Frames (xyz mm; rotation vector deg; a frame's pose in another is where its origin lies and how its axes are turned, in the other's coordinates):
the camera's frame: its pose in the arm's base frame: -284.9 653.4 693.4 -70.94 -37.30 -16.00
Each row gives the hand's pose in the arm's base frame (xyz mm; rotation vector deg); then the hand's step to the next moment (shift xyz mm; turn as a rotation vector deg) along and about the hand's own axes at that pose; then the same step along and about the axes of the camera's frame.
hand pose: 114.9 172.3 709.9 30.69 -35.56 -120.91
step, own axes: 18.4 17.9 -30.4 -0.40 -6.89 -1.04
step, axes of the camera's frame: 0.3 12.0 -37.9 -5.07 3.19 3.58
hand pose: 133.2 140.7 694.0 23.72 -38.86 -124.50
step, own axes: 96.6 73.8 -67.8 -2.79 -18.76 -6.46
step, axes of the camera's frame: -15.7 -21.2 -136.7 -13.20 12.46 8.49
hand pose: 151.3 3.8 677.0 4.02 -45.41 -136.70
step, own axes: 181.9 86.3 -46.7 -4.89 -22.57 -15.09
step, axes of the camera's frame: -76.5 -133.9 -137.6 -17.70 20.45 5.44
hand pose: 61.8 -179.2 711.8 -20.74 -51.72 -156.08
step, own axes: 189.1 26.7 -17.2 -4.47 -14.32 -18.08
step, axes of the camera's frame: -108.7 -157.8 6.5 -16.18 16.86 -2.43
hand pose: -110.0 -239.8 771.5 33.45 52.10 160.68
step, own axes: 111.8 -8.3 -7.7 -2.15 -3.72 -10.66
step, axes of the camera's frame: -63.8 -66.2 64.6 -8.71 6.19 -4.23
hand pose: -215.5 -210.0 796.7 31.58 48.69 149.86
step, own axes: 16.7 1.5 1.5 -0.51 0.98 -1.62
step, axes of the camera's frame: -6.4 -10.3 11.7 -1.08 -0.24 -1.62
